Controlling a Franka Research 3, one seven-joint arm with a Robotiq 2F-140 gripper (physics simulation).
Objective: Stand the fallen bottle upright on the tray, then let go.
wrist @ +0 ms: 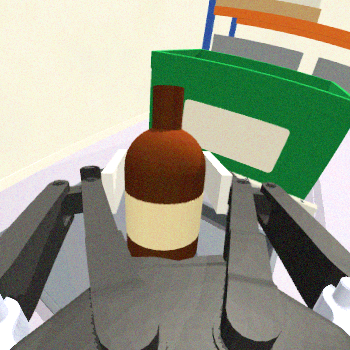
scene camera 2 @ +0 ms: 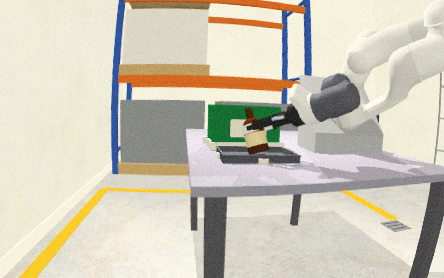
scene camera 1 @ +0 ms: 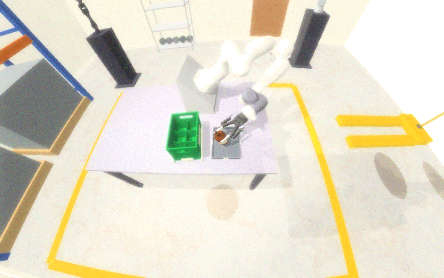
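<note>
A brown bottle (scene camera 1: 219,135) (scene camera 2: 256,139) (wrist: 164,170) with a cream label is near upright, with its neck tilted a little to the left in the second scene view. Its base is over the dark grey tray (scene camera 1: 226,152) (scene camera 2: 235,159), low at the tray's inside; whether the base touches the tray floor is hard to tell. My gripper (scene camera 1: 222,131) (scene camera 2: 250,128) (wrist: 164,164) is shut on the bottle's body, one white pad on each side, above the label's middle. It reaches in from the arm's side at a slant. In the wrist view the bottle's lowest part is hidden by the gripper's body.
A green crate (scene camera 1: 183,137) (scene camera 2: 217,122) (wrist: 240,90) with compartments stands close beside the tray on the table (scene camera 1: 145,107) (scene camera 2: 320,175). A grey block (scene camera 1: 195,90) (scene camera 2: 340,142) stands near the arm's base. Shelving with orange beams (scene camera 2: 200,84) stands behind the table.
</note>
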